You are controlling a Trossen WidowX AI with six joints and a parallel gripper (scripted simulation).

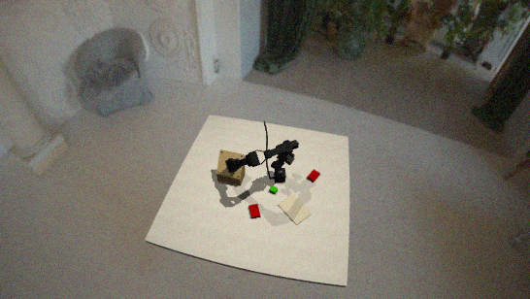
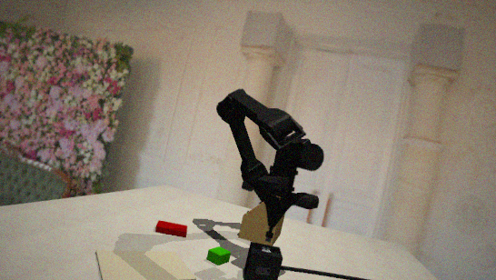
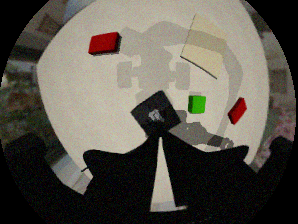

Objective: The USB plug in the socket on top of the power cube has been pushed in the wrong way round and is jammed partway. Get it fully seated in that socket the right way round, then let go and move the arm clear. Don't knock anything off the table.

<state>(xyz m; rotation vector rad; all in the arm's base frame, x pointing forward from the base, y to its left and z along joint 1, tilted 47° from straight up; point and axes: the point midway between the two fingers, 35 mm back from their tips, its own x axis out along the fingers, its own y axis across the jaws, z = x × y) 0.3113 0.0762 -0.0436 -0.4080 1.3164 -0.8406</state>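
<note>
Now: the dark USB plug 20 mm below my gripper tip. From my gripper tip the other things lie so: flat beige plate 230 mm to the right, 160 mm ahead, 130 mm below; then green block 120 mm to the right, 120 mm below, 20 mm behind.
</note>
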